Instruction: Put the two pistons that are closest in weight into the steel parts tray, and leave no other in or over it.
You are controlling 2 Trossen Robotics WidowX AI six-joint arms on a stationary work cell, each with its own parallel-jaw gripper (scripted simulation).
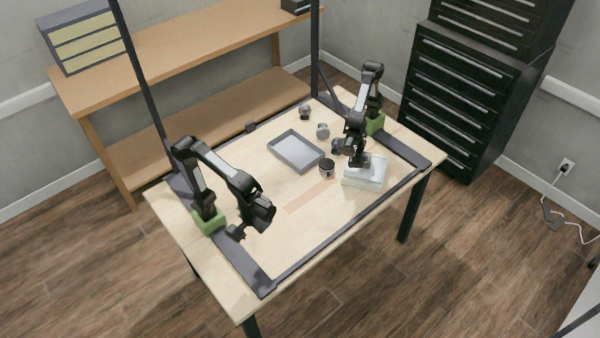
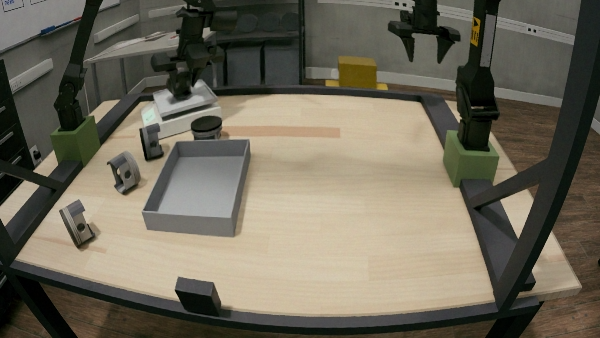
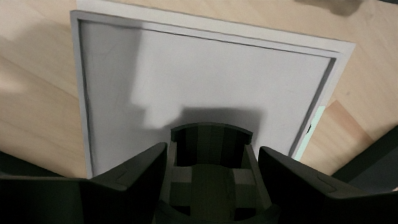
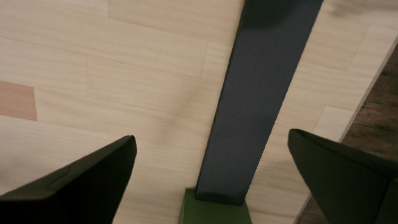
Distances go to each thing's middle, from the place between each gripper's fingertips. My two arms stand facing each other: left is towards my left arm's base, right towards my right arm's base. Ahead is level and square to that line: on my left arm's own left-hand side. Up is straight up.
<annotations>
Now: left hand 30 mm short of the grey pan (image 2: 168, 104), 20 mm to the right of it and 70 mm above it. Round my left hand: white scale (image 2: 179, 122) (20 mm ahead, 30 mm to the left, 90 mm below); steel parts tray (image 2: 199, 178) (280 mm behind, 130 mm to the right, 110 mm below).
I see my right gripper 340 mm past the steel parts tray, 450 mm to the right of it and 190 mm above it. The rest, counted from my right hand: white scale: 30 mm behind, 610 mm to the left, 160 mm below; then grey pan: 30 mm behind, 600 mm to the left, 140 mm below.
</annotations>
